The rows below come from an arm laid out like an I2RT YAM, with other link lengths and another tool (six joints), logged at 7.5 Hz.
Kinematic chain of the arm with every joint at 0, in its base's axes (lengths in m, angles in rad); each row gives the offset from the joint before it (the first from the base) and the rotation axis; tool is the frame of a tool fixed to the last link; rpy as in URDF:
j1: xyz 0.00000 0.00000 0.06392 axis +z
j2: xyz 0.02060 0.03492 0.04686 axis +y
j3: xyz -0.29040 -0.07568 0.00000 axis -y
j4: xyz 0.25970 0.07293 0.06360 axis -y
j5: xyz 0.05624 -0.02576 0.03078 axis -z
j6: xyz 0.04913 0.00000 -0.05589 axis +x
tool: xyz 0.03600 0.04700 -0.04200 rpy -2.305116 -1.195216 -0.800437
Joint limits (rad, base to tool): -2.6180..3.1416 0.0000..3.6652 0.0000..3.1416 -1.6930..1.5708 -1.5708..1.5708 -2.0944..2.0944
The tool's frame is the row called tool.
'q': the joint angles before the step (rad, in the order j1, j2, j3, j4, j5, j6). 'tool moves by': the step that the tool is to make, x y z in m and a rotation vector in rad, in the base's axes. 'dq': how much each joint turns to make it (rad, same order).
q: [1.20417 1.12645 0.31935 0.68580 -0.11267 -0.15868]
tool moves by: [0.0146 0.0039 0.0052 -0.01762 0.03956 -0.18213]
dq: [-0.00021 -0.00523 0.03171 -0.06630 0.17613 0.05493]
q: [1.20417 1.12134 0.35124 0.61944 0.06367 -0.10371]
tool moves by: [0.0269 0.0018 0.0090 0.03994 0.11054 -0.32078]
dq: [-0.02302 -0.00253 0.03300 -0.07334 0.27437 0.16886]
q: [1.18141 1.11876 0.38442 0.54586 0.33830 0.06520]
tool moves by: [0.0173 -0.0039 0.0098 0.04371 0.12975 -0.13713]
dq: [-0.07131 -0.01106 0.04401 -0.12358 0.03430 0.15718]
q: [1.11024 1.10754 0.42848 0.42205 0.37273 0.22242]
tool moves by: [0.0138 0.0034 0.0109 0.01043 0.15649 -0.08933]
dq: [-0.05815 0.03624 0.09401 -0.17804 -0.01487 0.15588]
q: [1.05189 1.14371 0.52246 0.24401 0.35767 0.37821]
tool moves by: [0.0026 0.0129 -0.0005 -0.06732 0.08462 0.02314]
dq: [-0.00094 0.08806 0.09419 -0.11584 -0.03862 0.02785]
